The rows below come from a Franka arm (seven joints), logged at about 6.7 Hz.
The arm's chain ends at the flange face. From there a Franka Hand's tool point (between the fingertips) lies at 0.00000 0.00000 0.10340 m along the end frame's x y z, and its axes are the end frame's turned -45 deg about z.
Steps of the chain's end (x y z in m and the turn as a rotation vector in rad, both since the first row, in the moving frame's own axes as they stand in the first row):
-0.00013 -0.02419 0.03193 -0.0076 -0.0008 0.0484
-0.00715 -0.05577 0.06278 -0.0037 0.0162 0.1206
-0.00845 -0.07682 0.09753 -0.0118 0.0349 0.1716
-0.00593 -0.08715 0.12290 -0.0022 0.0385 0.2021
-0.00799 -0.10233 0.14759 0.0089 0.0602 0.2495
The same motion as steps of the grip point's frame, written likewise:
0.01639 -0.01671 0.03193 -0.0048 -0.0059 0.0484
0.03520 -0.04298 0.06277 -0.0141 0.0088 0.1206
0.04973 -0.05675 0.09746 -0.0330 0.0163 0.1716
0.05977 -0.06260 0.12282 -0.0288 0.0257 0.2021
0.07124 -0.07367 0.14740 -0.0363 0.0489 0.2495

